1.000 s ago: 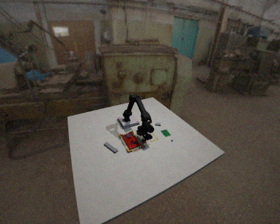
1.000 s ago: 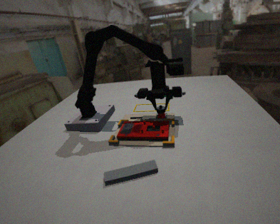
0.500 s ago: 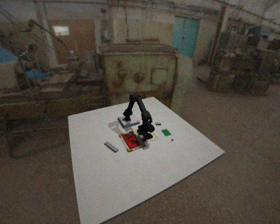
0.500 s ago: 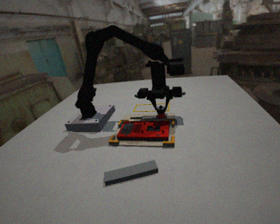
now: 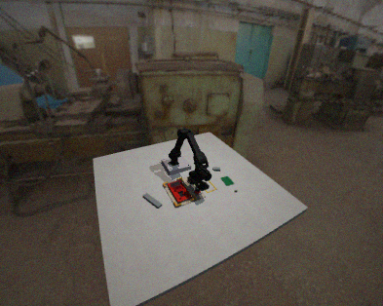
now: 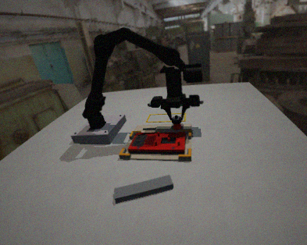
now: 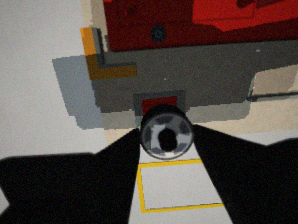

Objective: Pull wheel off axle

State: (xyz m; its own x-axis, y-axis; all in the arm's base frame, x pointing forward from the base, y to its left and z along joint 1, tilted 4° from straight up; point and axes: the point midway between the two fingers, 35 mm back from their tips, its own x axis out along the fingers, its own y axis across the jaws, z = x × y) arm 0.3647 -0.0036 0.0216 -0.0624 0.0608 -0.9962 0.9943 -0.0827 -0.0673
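My gripper tip is now right at the black wheel. Round my gripper tip: grey bar 9 cm behind, 31 cm to the right, 3 cm below; then green plate 2 cm ahead, 27 cm to the left, 4 cm below.
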